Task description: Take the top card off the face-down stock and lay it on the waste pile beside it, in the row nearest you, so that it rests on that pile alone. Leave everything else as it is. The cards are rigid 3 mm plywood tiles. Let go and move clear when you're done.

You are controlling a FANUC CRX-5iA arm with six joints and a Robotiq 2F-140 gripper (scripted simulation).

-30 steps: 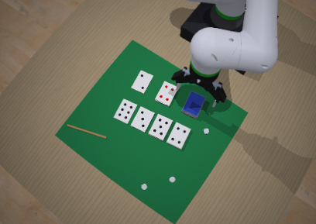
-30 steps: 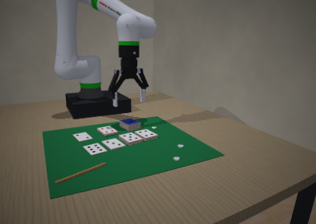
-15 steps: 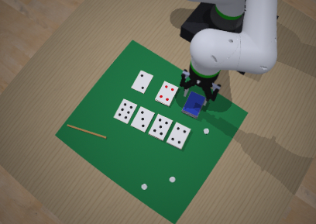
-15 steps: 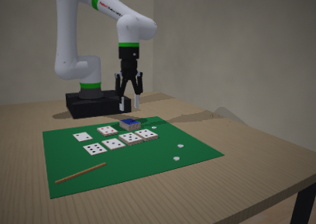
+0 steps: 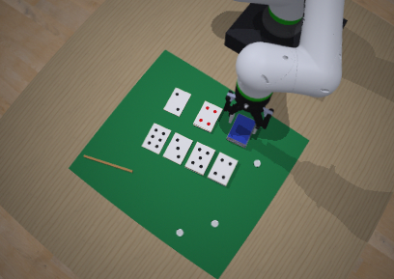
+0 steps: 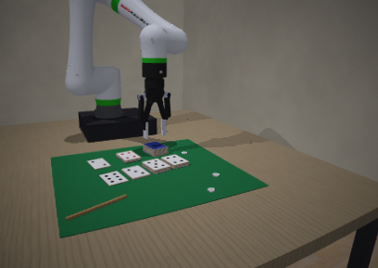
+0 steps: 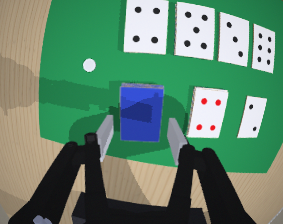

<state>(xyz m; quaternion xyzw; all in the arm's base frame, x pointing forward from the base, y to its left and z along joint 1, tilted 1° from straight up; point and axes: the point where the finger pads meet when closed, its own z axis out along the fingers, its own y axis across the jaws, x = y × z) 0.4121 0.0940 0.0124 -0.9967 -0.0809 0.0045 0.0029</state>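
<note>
My hand is 3 cm short of the two-pip card, 23 cm to the left of it and 9 cm above it. From my hand the other things lie so: thin wooden stick 34 cm ahead, 29 cm to the right, 9 cm below; green mat 16 cm ahead, 9 cm to the right, 11 cm below.
</note>
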